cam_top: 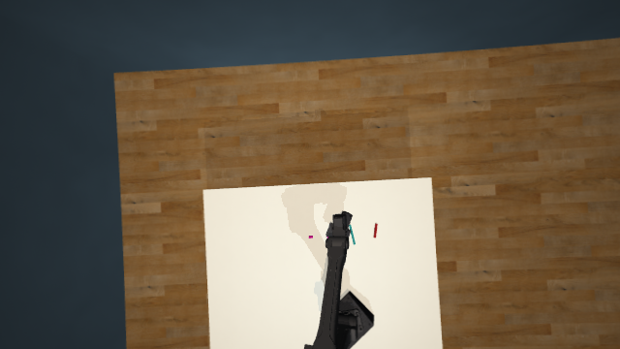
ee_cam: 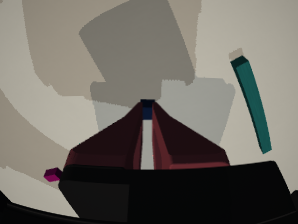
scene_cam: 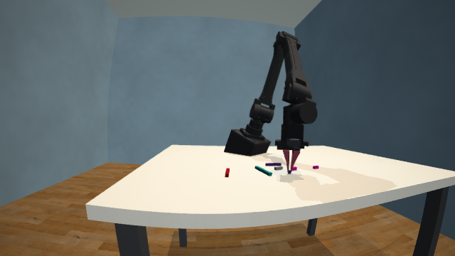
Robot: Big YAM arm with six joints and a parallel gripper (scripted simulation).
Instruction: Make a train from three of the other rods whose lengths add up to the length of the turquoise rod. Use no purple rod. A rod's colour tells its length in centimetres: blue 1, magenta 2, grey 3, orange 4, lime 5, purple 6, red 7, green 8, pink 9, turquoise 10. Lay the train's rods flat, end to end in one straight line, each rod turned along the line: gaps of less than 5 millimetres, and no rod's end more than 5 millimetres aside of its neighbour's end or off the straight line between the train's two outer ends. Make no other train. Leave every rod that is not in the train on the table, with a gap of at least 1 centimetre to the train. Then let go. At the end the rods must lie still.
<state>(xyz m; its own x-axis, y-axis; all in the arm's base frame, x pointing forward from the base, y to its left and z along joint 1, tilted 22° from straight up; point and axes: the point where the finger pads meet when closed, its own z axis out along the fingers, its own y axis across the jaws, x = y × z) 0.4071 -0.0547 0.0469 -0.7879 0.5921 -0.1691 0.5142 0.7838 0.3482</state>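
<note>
Right now my hand is 6 cm past the grey rod and 1 cm above it. The rest, counted from my hand: blue rod 1 cm below; turquoise rod 7 cm to the right, 5 cm behind, 1 cm below; purple rod 12 cm behind, 1 cm to the left, 1 cm below.
</note>
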